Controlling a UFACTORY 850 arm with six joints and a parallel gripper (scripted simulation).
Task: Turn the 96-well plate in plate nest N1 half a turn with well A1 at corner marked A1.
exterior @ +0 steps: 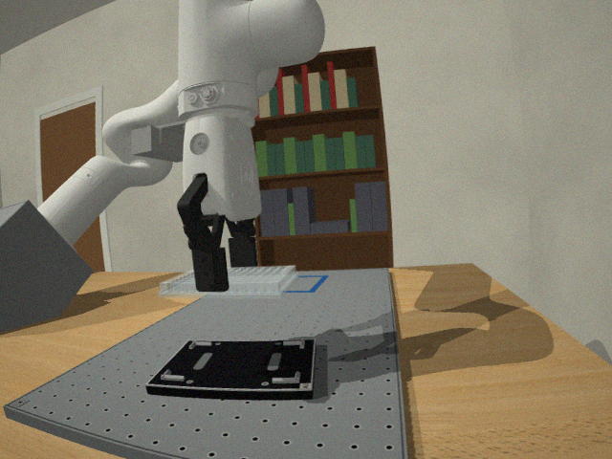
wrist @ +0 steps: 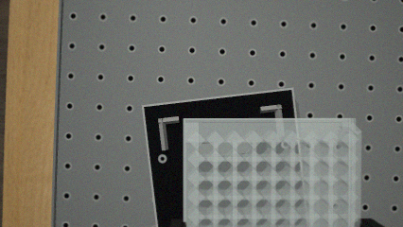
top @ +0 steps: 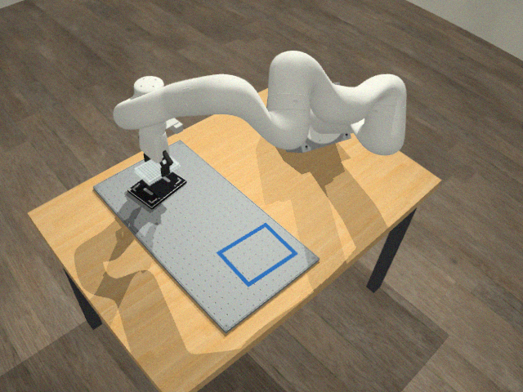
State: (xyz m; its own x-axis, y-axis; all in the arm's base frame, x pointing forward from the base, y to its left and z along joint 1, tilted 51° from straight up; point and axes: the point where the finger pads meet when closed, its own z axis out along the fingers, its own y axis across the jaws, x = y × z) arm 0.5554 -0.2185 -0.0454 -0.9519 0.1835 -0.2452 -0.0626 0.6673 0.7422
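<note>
My hand is 100 mm above the black plate nest N1 and 10 mm to the left of it. The rest, counted from my hand: A1 corner mark: 100 mm below, 90 mm ahead, 50 mm to the right; then 96-well plate: 10 mm below.
</note>
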